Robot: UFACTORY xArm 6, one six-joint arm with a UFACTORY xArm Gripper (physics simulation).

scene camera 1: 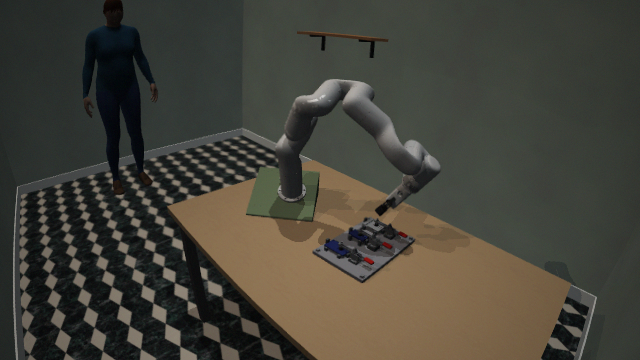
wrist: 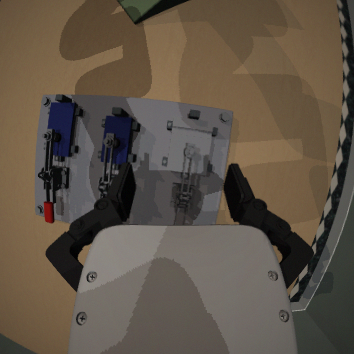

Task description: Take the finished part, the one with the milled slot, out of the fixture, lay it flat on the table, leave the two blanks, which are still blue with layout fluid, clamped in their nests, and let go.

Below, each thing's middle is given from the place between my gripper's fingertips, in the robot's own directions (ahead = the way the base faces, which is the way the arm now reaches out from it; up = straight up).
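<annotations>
The grey fixture plate [scene camera 1: 381, 257] is 90 mm to the right of my gripper, 30 mm ahead of it and 120 mm below it; going by their middles, of the things named here this plate is the farthest from my gripper. I see the finished part [wrist: 183, 130] too, 40 mm behind my hand and 100 mm below it. As for the toggle clamp [wrist: 175, 190], my gripper is 20 mm to the right of it and 40 mm short of it, while also being 90 mm above it.
</annotations>
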